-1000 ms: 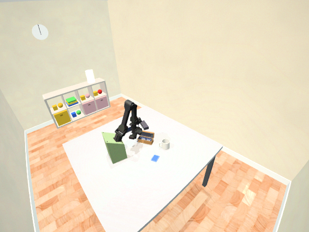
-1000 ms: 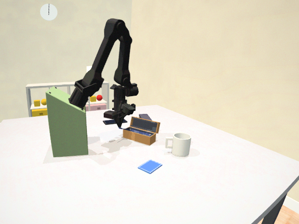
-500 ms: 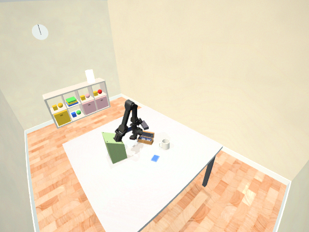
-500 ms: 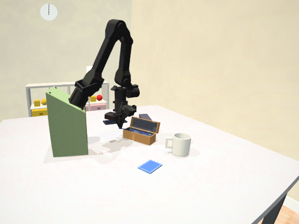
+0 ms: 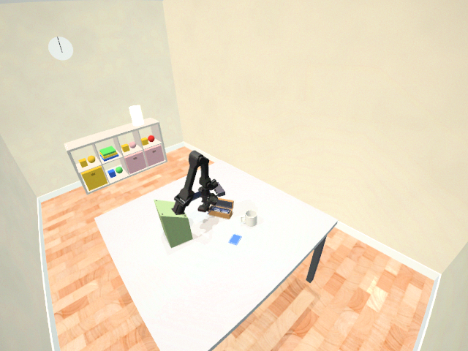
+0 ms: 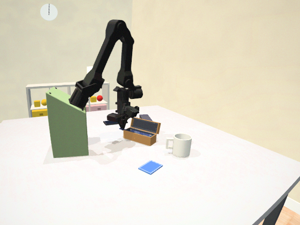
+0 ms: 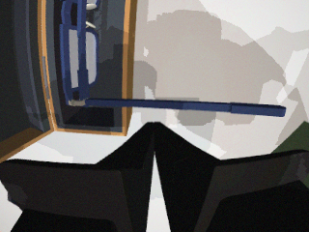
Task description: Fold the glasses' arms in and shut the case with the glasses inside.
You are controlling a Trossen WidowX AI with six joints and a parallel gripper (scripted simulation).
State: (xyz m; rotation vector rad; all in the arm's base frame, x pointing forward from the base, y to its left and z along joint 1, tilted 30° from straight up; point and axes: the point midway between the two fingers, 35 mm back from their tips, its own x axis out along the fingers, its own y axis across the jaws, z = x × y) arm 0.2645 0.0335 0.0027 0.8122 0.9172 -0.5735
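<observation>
My gripper is now 100 mm short of the wooden glasses case, 30 mm to the left of it and 40 mm above it. Round my hand: blue flat square: 10 mm behind, 290 mm to the right, 80 mm below; glasses case lid: 120 mm ahead, 10 mm to the right, 20 mm below; white mug: 170 mm ahead, 260 mm to the right, 50 mm below.
</observation>
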